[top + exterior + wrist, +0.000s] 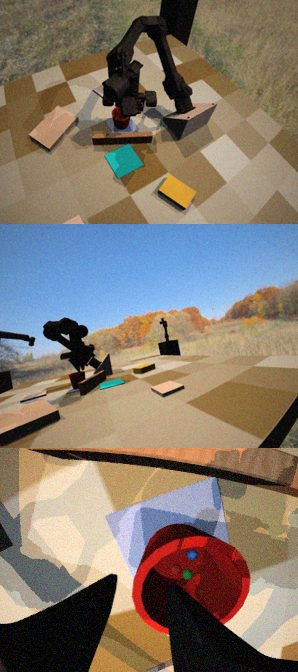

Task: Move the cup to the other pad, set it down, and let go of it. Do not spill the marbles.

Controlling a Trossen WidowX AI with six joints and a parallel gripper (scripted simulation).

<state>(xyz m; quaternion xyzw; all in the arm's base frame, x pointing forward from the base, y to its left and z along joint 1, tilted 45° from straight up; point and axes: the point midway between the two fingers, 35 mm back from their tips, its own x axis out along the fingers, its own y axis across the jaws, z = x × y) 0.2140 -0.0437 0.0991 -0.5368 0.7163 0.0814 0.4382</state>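
Right now the red cup is 4 cm below my gripper tip, 3 cm ahead of it and 2 cm to the right of it. The rest, counted from my gripper tip: wooden bar (7 cm ahead, 6 cm below, 5 cm to the left); blue pad (9 cm below, 3 cm ahead, 2 cm to the right); green marble (6 cm below, 4 cm to the right, 3 cm ahead).
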